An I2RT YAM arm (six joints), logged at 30 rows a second.
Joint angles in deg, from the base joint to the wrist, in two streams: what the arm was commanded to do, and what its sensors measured. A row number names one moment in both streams.
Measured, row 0:
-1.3, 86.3, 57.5, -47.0, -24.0, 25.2
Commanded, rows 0 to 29:
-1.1, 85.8, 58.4, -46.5, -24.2, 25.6
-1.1, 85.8, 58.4, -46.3, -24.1, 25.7
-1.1, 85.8, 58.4, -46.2, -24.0, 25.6
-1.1, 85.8, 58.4, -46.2, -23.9, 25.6
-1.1, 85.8, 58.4, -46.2, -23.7, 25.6
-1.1, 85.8, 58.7, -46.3, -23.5, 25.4
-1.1, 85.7, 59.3, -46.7, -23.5, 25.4
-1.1, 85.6, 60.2, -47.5, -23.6, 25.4
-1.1, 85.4, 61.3, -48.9, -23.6, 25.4
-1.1, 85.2, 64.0, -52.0, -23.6, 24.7
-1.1, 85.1, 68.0, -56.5, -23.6, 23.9
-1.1, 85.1, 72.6, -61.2, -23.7, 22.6
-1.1, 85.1, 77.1, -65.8, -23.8, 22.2
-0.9, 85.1, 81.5, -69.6, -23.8, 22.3
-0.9, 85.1, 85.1, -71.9, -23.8, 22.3
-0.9, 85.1, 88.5, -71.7, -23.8, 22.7
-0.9, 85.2, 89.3, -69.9, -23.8, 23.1
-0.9, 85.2, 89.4, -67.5, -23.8, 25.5
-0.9, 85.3, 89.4, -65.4, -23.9, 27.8
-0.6, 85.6, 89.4, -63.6, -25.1, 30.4
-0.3, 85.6, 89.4, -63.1, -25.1, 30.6
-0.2, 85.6, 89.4, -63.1, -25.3, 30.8
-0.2, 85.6, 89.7, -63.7, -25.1, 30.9
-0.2, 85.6, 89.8, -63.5, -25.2, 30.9
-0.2, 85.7, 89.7, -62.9, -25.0, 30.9
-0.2, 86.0, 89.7, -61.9, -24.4, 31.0
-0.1, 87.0, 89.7, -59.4, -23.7, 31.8
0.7, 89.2, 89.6, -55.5, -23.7, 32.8
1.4, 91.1, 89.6, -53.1, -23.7, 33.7
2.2, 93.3, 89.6, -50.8, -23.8, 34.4
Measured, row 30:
1.3, 87.4, 88.1, -56.1, -27.6, 31.4
